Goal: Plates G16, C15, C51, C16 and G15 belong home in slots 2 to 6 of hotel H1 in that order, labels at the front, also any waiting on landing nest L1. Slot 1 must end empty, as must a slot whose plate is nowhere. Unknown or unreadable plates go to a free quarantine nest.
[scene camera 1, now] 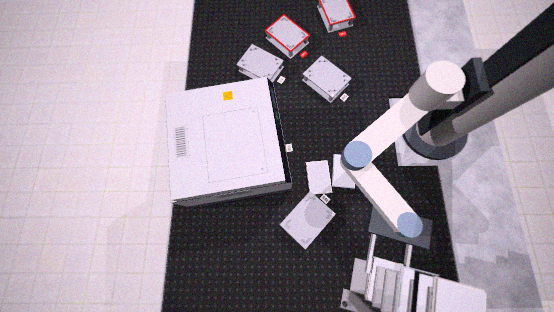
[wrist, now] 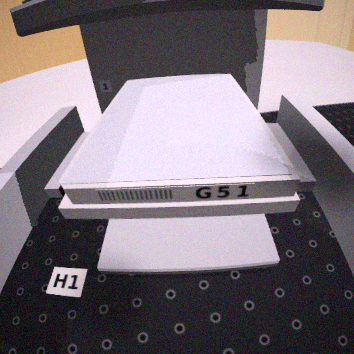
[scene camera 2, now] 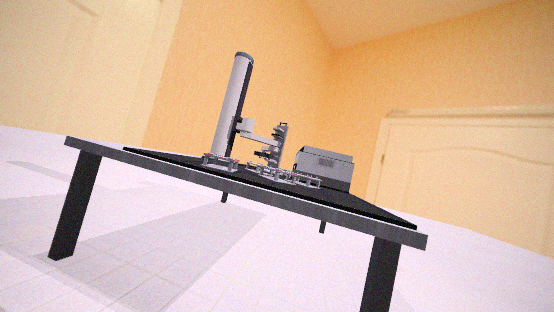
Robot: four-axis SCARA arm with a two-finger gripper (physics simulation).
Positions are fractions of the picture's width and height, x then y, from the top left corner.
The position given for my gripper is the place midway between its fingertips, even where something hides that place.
In view: my gripper (scene camera 1: 0.70,0.89) and an H1 tag (wrist: 0.19,0.80).
My gripper also shows in the wrist view (wrist: 0.50,0.32).
